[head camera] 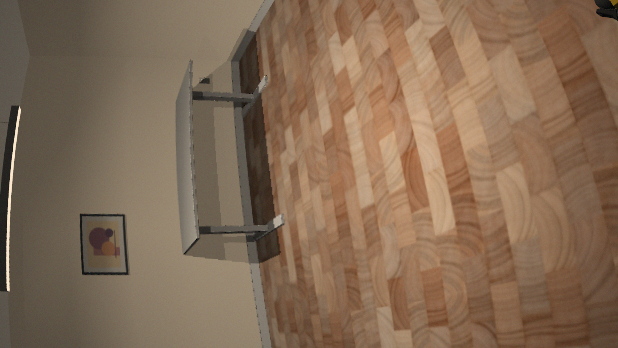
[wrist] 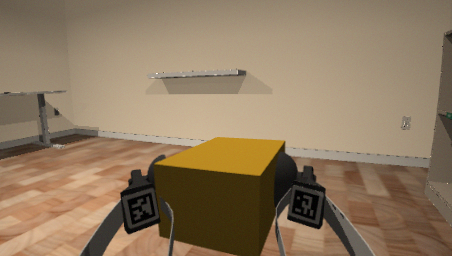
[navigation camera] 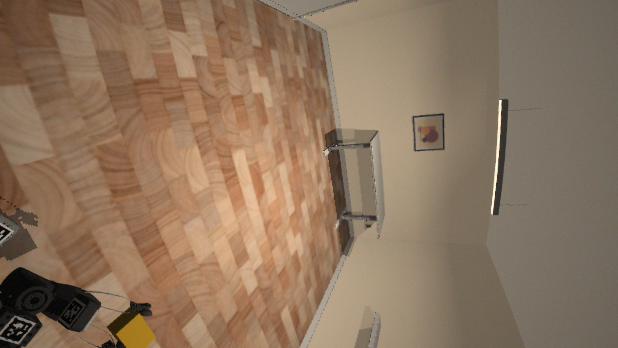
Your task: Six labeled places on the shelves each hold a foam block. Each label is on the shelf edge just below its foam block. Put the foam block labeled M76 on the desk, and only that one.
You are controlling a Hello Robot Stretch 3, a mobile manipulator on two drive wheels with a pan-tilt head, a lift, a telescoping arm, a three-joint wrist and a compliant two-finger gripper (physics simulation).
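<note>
My gripper (navigation camera: 125, 326) (wrist: 223, 173) is shut on a yellow foam block (navigation camera: 134, 334) (wrist: 215, 202), held between both fingertips above the floor. A corner of the block and one dark fingertip show at the top right edge of the head camera view. The block's label does not show. The desk (head camera: 185, 165) (navigation camera: 380, 180) (wrist: 43, 120) has a flat grey top on two legs and stands against the far wall, well apart from the gripper. In the wrist view it is at the left edge. The shelf labels are not readable in these views.
A wall shelf (navigation camera: 375, 330) (wrist: 200, 74) is mounted on the wall beyond the block. Part of a shelf unit (wrist: 442, 165) shows at the right edge of the wrist view. A framed picture (head camera: 104, 244) (navigation camera: 428, 132) hangs near the desk. Wooden floor (head camera: 400, 175) lies before the desk.
</note>
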